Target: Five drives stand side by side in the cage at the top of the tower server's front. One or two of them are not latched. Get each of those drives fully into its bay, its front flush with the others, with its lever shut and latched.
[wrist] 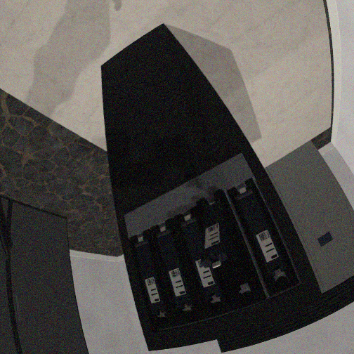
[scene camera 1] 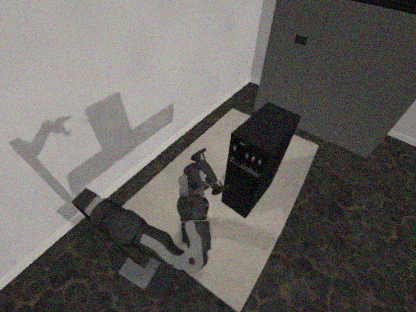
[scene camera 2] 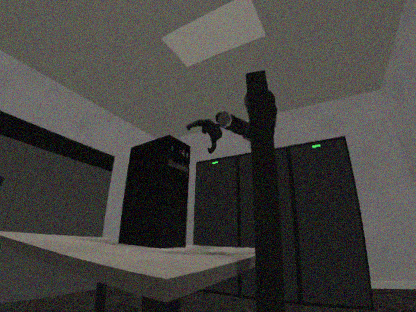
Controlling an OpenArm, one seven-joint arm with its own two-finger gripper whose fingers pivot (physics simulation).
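The black tower server (scene camera 1: 272,135) (scene camera 2: 152,195) (wrist: 145,110) stands upright on the table, its drive cage at the top of its front. In the wrist view, three drives (wrist: 152,290) (wrist: 177,281) (wrist: 204,272) at the left and one drive (wrist: 267,246) at the far right have their levers flat and look level with each other. On the fourth drive from the left, the lever (wrist: 212,236) stands out at an angle, its free end away from the catch (wrist: 244,288). Whether its body is flush cannot be told. My gripper (scene camera 1: 213,170) (scene camera 2: 199,140) is open and empty, in front of the server and apart from it.
The pale table (scene camera 1: 235,270) (scene camera 2: 165,270) bears the server. The white wall (scene camera 1: 125,50) runs along one side. A grey cabinet (scene camera 1: 330,75) stands behind the server. Dark racks (scene camera 2: 325,215) with green lights show in scene camera 2.
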